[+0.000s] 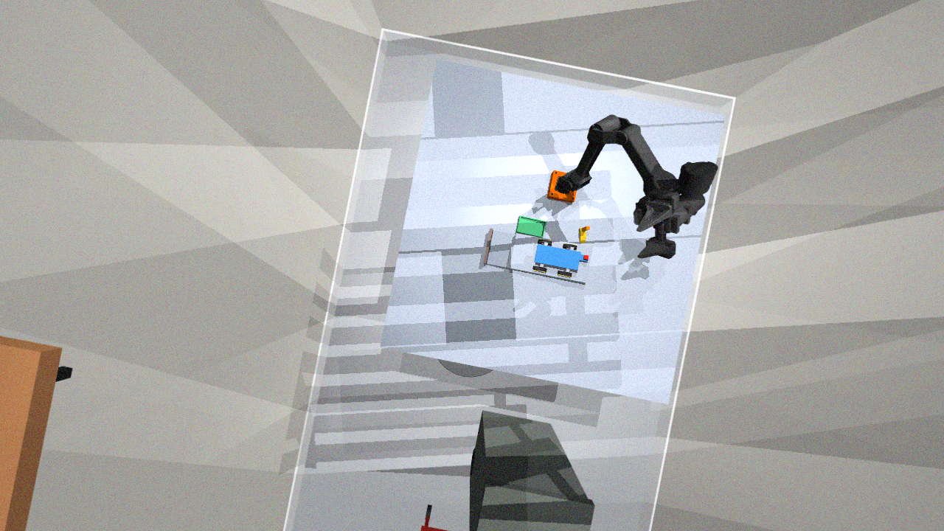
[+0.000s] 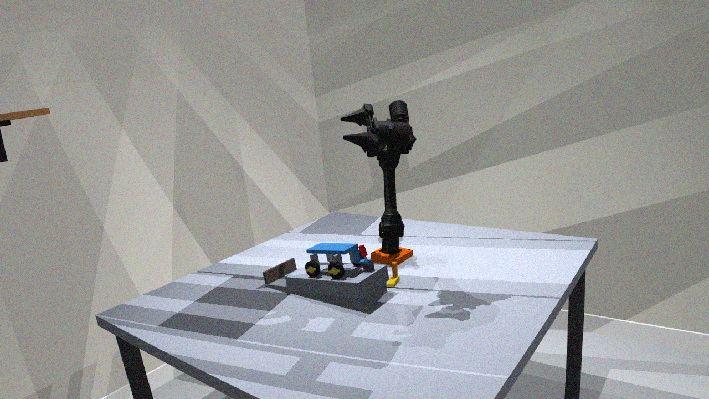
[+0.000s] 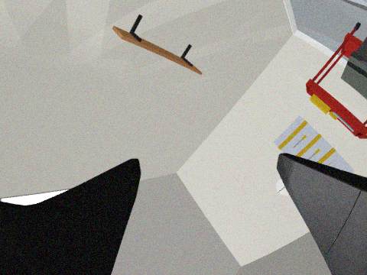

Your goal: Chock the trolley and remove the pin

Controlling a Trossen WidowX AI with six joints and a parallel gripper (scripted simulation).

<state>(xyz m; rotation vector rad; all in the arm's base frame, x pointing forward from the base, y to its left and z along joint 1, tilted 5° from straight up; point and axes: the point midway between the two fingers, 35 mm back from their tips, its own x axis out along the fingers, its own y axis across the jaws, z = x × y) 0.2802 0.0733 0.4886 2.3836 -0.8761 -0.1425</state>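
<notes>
Now: gripper tip 10 mm short of the red-headed stop pin, 50 mm to the right of it and 400 mm above it. From my gripper tip the other things lie so: yellow chock: 100 mm behind, 60 mm to the left, 510 mm below; then grey ramp: 40 mm ahead, 70 mm to the right, 480 mm below; then blue trolley: 40 mm ahead, 60 mm to the right, 420 mm below.
</notes>
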